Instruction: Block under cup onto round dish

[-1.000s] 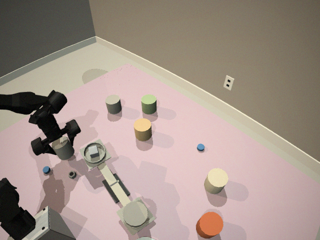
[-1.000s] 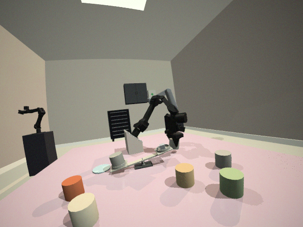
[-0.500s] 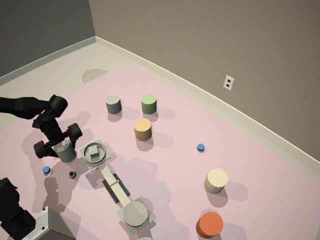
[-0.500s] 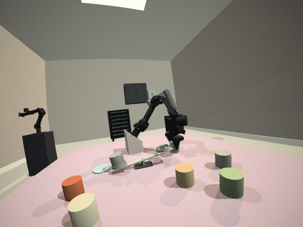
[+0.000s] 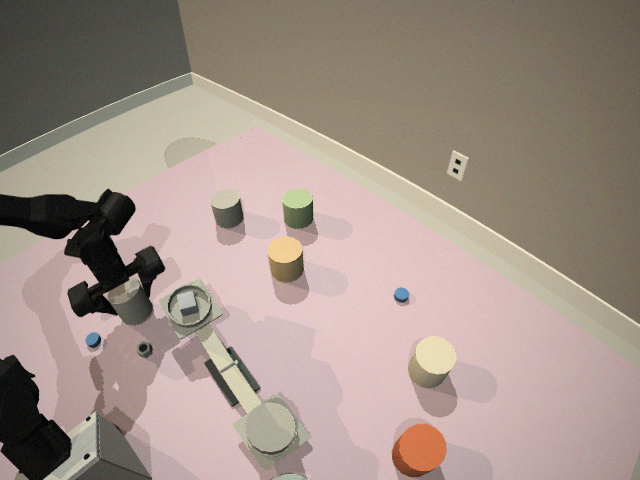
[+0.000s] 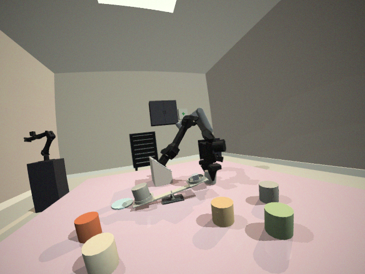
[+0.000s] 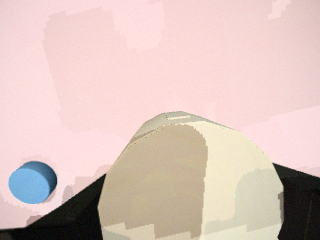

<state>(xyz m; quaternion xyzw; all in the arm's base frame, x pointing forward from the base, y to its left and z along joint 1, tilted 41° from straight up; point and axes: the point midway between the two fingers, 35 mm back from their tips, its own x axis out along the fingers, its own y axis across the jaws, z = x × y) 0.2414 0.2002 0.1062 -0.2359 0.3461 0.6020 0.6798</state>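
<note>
Right now my gripper tip is 13 cm to the left of the grey block, 7 cm short of it and 6 cm below it. From my gripper tip the other things lie so: tan cup 30 cm ahead, 17 cm to the right, 1 cm above; then nut 9 cm to the right, 4 cm behind, 2 cm below; then green cup 43 cm ahead, 5 cm to the right, 1 cm above.
</note>
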